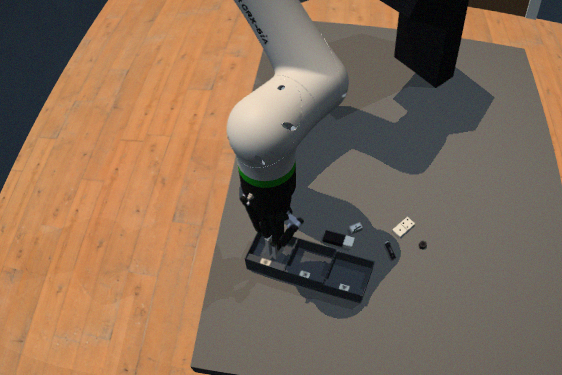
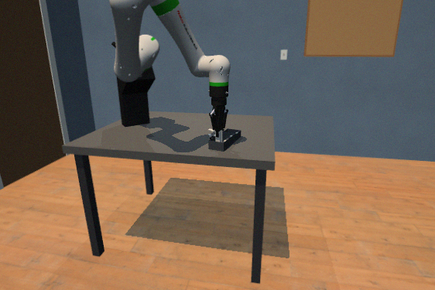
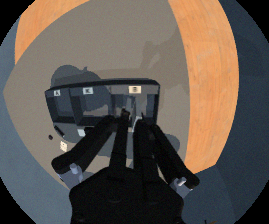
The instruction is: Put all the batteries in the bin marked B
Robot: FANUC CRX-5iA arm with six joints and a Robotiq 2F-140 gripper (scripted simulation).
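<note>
Now: hand 40 mm short of the black bin, 70 mm to the right of it and 30 mm above it. Round my hand: dark cylindrical battery 10 mm ahead, 250 mm to the left, 50 mm below; grey piece 60 mm behind, 180 mm to the left, 50 mm below; white domino 50 mm behind, 290 mm to the left, 50 mm below.
</note>
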